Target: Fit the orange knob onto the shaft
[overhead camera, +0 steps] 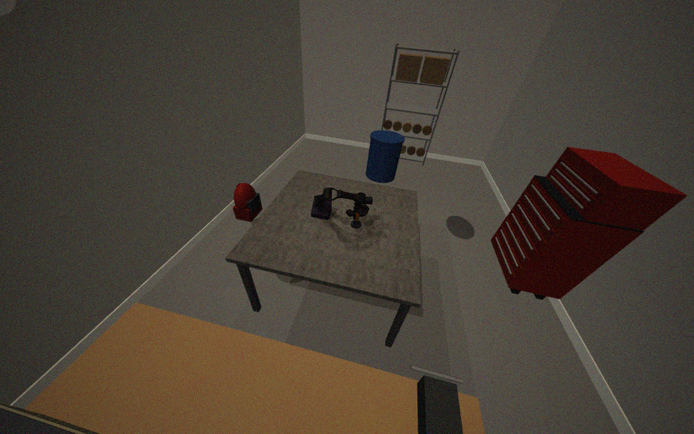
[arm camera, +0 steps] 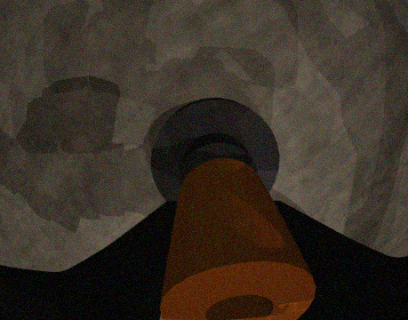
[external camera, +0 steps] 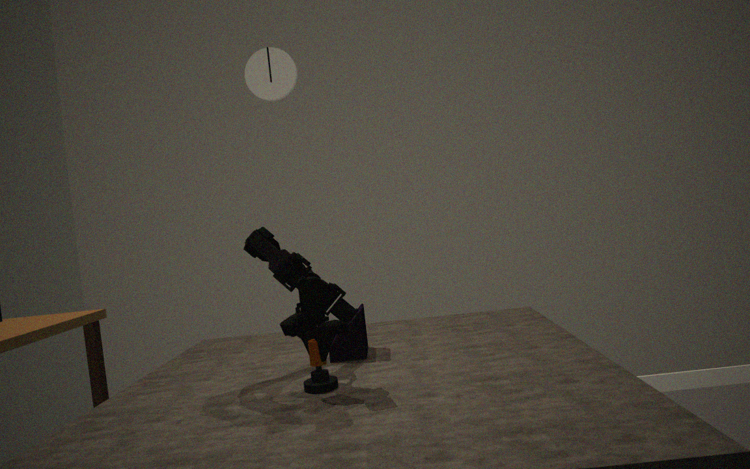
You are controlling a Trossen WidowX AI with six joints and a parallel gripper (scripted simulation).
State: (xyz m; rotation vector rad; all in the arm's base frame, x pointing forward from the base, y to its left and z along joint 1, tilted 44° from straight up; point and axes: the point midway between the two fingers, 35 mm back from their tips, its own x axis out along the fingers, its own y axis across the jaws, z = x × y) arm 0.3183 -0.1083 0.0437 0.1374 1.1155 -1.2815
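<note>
The dark round pedestal is 4 cm below my gripper tip. The rest, counted from my gripper tip: orange knob 2 cm above.
</note>
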